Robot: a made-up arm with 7 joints. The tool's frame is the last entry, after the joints. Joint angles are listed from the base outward. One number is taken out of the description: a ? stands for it. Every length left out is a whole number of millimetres.
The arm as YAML. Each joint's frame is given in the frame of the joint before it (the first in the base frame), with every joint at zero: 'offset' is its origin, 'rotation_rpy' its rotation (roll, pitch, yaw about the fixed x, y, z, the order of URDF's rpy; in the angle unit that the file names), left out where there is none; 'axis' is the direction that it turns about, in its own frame. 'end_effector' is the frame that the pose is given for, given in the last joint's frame.
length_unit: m
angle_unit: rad
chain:
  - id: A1
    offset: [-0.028, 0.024, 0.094]
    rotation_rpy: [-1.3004, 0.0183, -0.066]
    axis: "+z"
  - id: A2
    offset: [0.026, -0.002, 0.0]
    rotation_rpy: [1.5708, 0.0, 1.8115]
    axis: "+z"
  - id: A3
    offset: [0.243, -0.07, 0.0]
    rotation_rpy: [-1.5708, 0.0, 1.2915]
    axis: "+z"
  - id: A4
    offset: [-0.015, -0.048, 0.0]
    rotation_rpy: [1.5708, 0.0, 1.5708]
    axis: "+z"
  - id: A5
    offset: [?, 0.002, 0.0]
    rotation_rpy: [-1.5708, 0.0, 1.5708]
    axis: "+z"
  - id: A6
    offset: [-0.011, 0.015, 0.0]
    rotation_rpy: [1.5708, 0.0, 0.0]
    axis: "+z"
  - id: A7
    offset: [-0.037, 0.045, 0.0]
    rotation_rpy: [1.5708, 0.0, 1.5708]
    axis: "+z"
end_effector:
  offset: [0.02, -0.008, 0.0]
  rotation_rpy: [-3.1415, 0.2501, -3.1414]
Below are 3 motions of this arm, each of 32 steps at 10 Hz.
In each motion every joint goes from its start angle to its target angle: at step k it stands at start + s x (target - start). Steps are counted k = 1, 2, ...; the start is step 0. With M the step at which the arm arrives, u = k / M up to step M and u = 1 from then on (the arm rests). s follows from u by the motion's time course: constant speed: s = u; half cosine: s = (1 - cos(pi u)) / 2; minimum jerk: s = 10 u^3 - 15 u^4 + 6 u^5.
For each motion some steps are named. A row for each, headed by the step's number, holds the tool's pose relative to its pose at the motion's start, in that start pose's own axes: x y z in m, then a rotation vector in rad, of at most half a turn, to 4 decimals.
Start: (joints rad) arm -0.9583 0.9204 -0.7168 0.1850 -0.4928 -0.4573 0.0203
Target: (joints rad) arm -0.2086 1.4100 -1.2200 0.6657 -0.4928 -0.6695 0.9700
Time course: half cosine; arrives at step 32
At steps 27, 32:
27: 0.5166 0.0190 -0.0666 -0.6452 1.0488 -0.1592
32: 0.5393 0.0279 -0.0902 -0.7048 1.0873 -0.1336

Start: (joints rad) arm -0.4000 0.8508 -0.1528 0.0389 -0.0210 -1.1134 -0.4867
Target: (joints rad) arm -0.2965 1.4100 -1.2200 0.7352 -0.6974 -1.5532 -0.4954
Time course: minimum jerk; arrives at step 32
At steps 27, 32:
27: 0.2649 -0.1355 -0.1960 0.7891 0.5179 0.1630
32: 0.2736 -0.1311 -0.2064 0.7988 0.5449 0.1759

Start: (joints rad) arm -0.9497 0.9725 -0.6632 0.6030 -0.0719 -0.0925 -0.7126
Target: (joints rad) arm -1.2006 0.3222 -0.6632 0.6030 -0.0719 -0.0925 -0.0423
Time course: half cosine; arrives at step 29
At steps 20, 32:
20: -0.1579 -0.0232 -0.2087 -0.0310 -0.5329 -0.4163
32: -0.1812 -0.0376 -0.2809 0.0002 -0.6763 -0.5214

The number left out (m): -0.22
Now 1 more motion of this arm.
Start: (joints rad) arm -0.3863 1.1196 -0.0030 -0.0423 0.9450 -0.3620 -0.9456
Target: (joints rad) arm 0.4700 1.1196 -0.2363 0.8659 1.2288 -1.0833 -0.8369
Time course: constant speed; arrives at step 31
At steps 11, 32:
11: -0.0769 -0.1907 -0.0289 0.0672 -0.2745 0.5592
32: 0.0662 -0.5229 -0.1719 0.3526 -0.9690 1.5093

